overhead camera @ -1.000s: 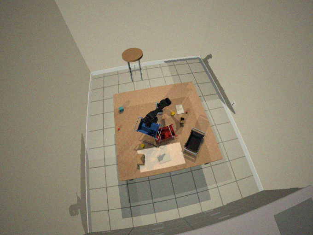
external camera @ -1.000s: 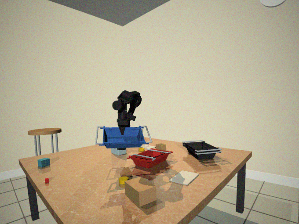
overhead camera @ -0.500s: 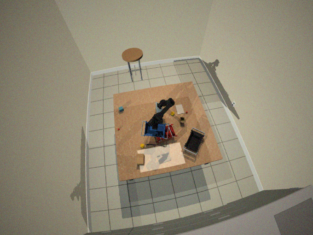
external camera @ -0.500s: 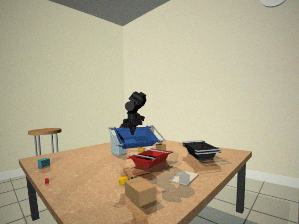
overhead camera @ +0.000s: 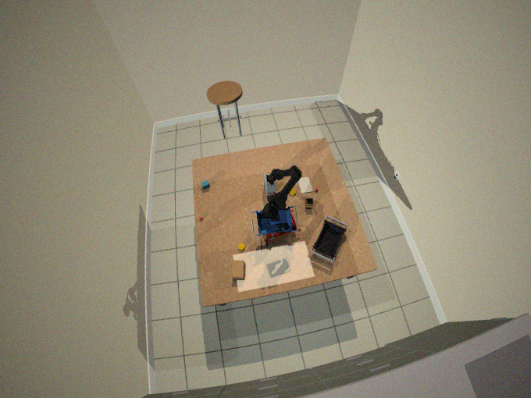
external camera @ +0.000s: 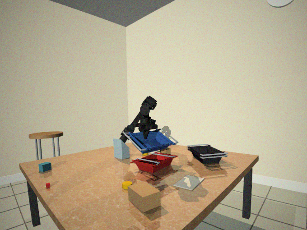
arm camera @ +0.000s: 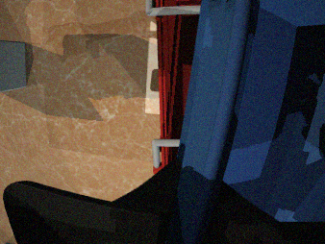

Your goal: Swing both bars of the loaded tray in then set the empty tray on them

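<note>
Right now my gripper tip is 7 cm short of the blue tray. Round my gripper tip: teal block (54 cm to the right, 39 cm behind, 16 cm below); small red cube (57 cm to the right, 18 cm below, 8 cm behind); tan box (35 cm ahead, 27 cm to the right, 16 cm below).
</note>
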